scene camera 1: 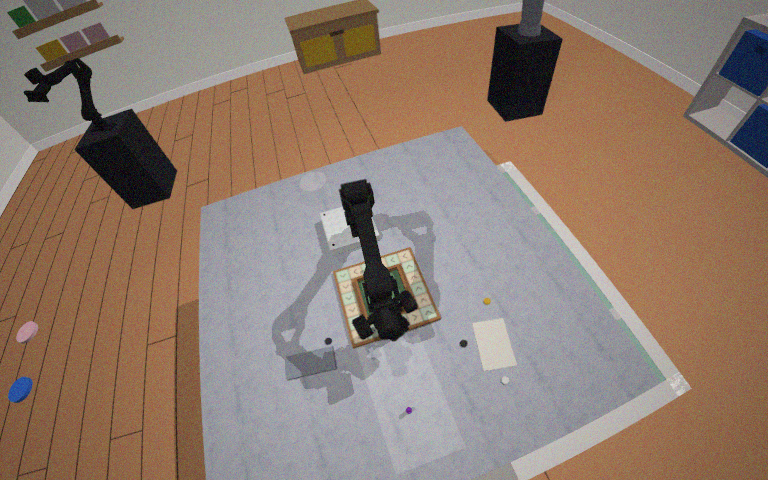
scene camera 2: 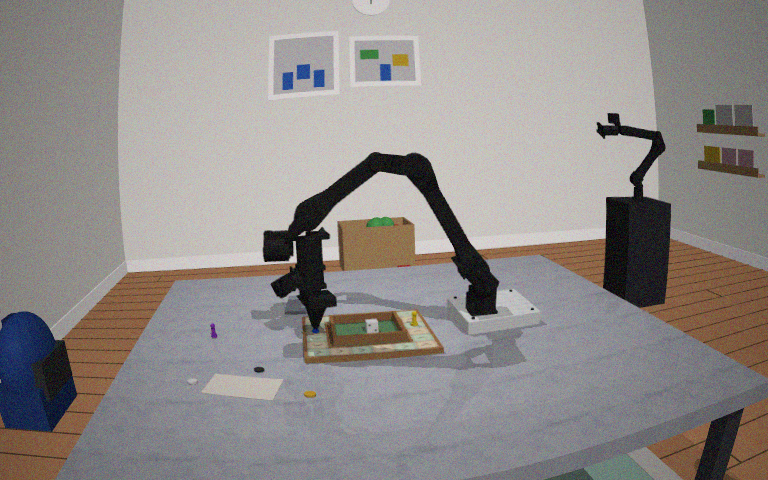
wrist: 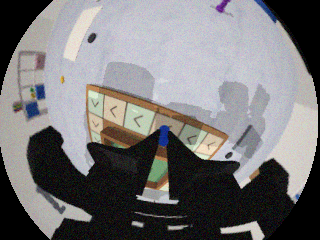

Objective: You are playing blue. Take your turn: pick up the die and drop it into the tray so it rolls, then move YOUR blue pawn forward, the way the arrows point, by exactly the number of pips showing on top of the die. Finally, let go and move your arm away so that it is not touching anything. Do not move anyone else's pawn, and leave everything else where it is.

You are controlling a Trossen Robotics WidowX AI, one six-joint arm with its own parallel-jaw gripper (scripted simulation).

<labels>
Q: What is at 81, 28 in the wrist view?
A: A cream card.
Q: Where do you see a cream card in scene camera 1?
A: At 495, 351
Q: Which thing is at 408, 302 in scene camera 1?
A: My gripper.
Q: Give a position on a cream card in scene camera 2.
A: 237, 386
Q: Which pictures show my gripper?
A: Scene camera 1, scene camera 2 and the wrist view: all of them.
</labels>
